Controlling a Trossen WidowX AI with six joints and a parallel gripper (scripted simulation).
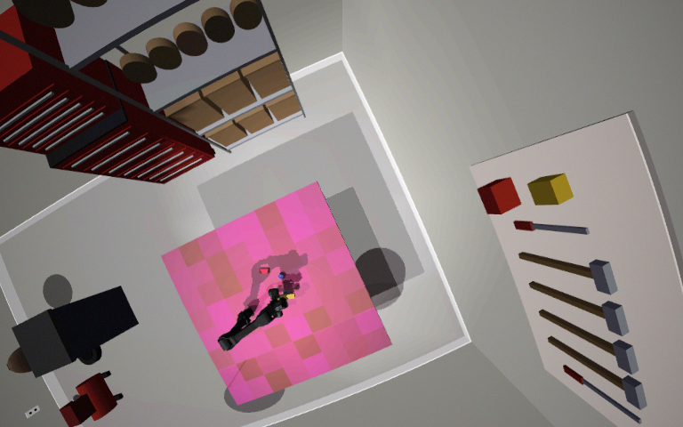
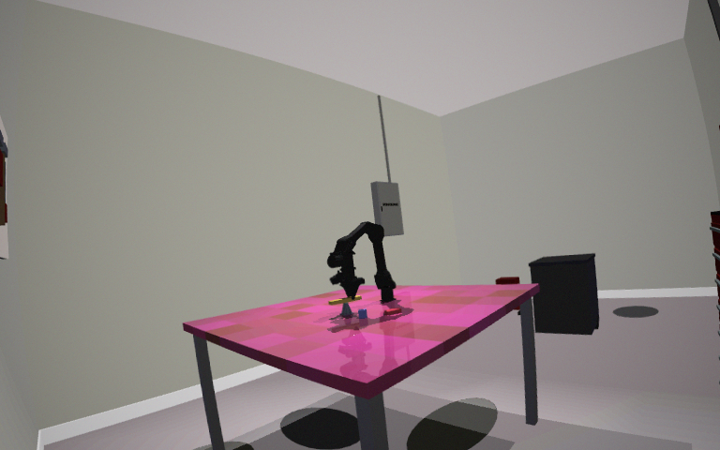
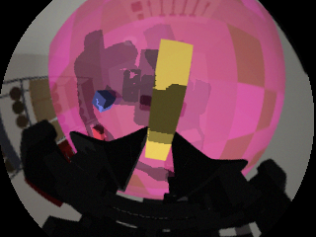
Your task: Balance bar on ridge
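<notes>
Now: the yellow bar 3 cm ahead of my gripper tip and 1 cm to the right of it. Also, from my gripper tip: small blue cube: 12 cm to the left, 6 cm ahead, 5 cm below; then small red block: 20 cm to the left, 5 cm below, 4 cm behind.
</notes>
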